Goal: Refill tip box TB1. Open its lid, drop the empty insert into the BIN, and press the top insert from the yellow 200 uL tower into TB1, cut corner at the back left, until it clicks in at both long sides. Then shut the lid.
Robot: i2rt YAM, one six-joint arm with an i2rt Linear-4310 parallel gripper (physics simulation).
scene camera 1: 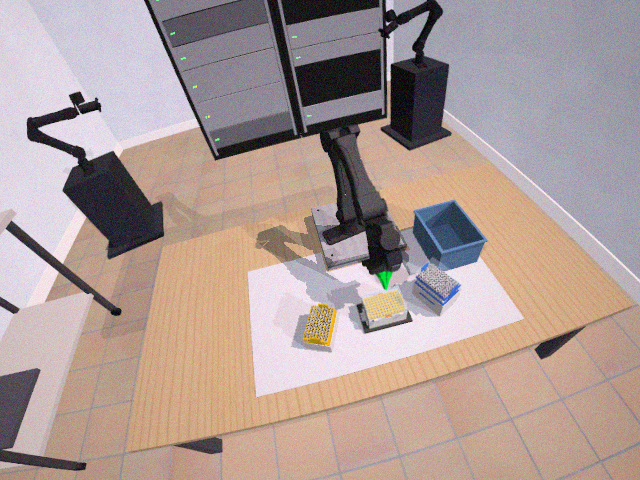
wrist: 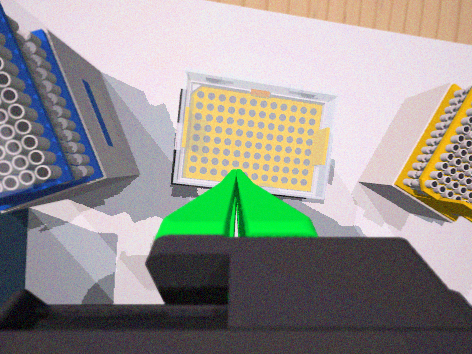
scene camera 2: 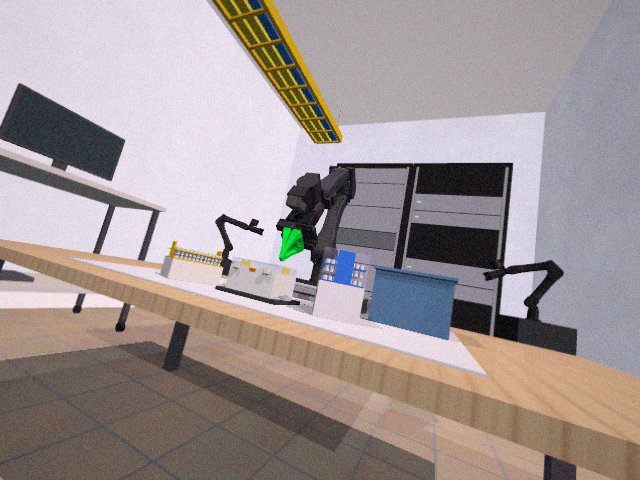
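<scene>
Tip box TB1 (scene camera 1: 388, 321) (scene camera 2: 253, 281) sits in a dark holder with its clear lid (wrist: 285, 91) down over it. Through the lid a yellow insert (scene camera 1: 383, 304) (wrist: 252, 135) shows grey round holes; its cut corner is at the upper left in the wrist view. My gripper (scene camera 1: 386, 288) (scene camera 2: 280, 258) (wrist: 236, 177) is shut and empty, fingertips pointing down above the box's robot-side long edge, apart from the lid. The yellow tower (scene camera 1: 319, 324) (scene camera 2: 193, 266) (wrist: 447, 150) stands beside TB1, with tips in its top insert. The blue bin (scene camera 1: 462, 255) (scene camera 2: 410, 302) (wrist: 12, 255) is open; its floor is partly hidden.
A blue tower (scene camera 1: 438, 284) (scene camera 2: 338, 302) (wrist: 95, 120) with grey tips stands between TB1 and the bin, close to TB1. The towers and TB1's holder (scene camera 1: 369, 326) (scene camera 2: 258, 298) rest on a white mat (scene camera 1: 279, 372). Two other arms on pedestals stand beyond the table.
</scene>
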